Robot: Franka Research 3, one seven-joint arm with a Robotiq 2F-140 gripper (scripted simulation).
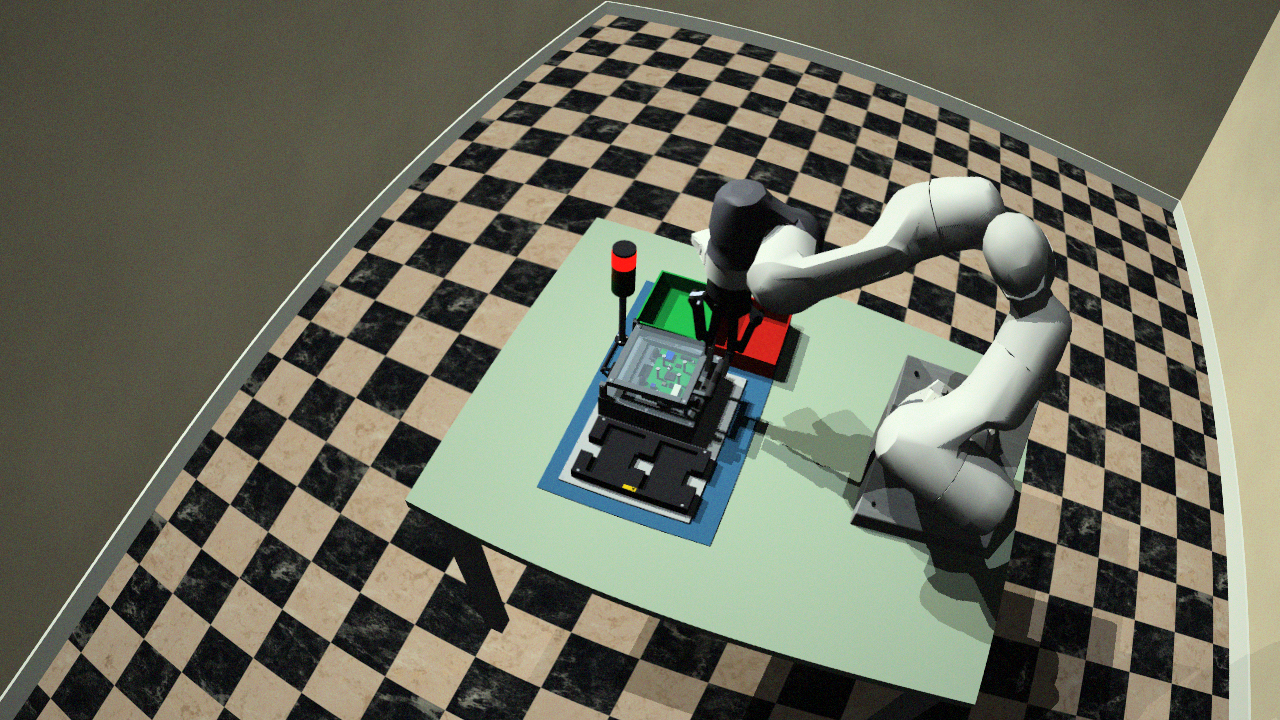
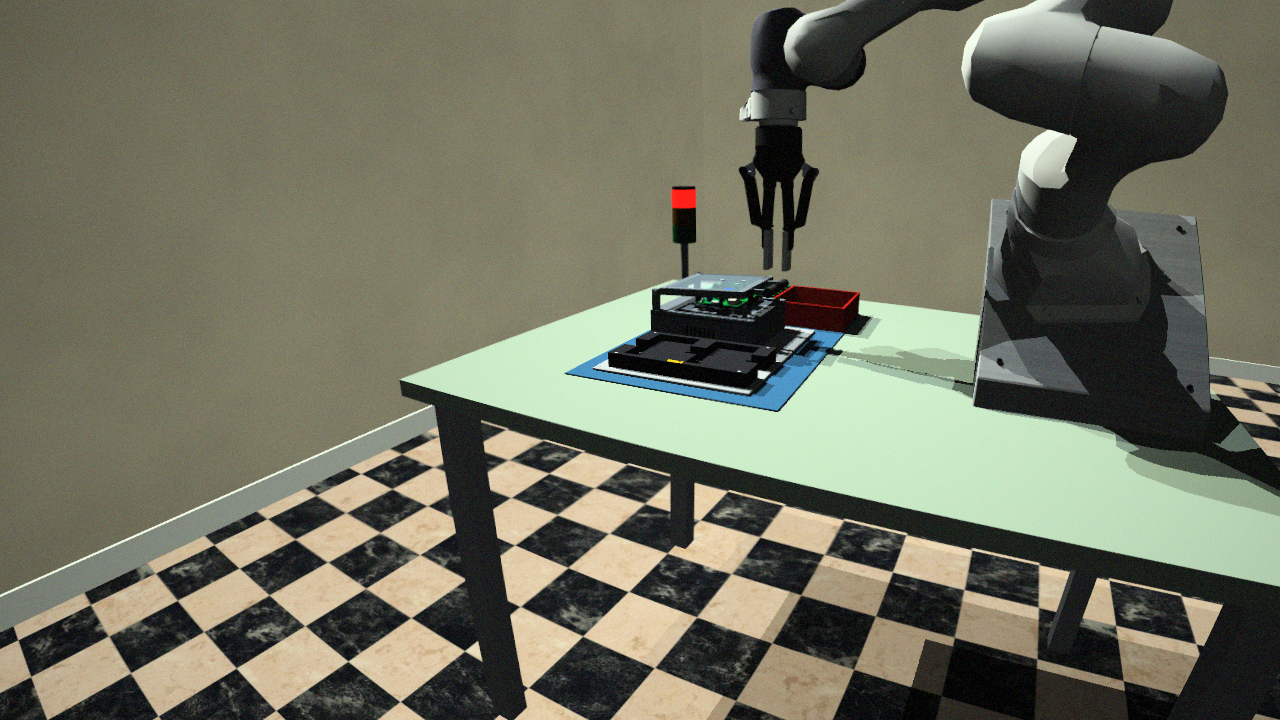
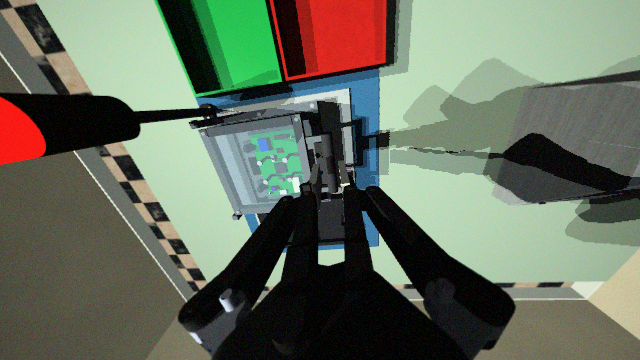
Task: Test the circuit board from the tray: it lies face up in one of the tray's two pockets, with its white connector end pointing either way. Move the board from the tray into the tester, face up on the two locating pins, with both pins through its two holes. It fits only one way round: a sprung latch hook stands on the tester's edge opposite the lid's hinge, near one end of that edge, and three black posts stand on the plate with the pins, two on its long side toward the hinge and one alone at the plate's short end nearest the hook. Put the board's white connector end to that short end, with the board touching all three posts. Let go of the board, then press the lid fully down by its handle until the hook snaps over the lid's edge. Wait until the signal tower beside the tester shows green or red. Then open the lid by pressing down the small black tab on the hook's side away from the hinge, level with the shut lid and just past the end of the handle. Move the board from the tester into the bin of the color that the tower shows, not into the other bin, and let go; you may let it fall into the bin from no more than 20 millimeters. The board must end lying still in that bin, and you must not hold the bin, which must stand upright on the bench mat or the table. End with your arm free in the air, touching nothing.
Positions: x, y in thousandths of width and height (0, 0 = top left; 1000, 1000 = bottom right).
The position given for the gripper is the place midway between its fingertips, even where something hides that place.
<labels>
The gripper shows in image 1 (561, 512), in image 2 (607, 374) and in image 3 (515, 476).
</labels>
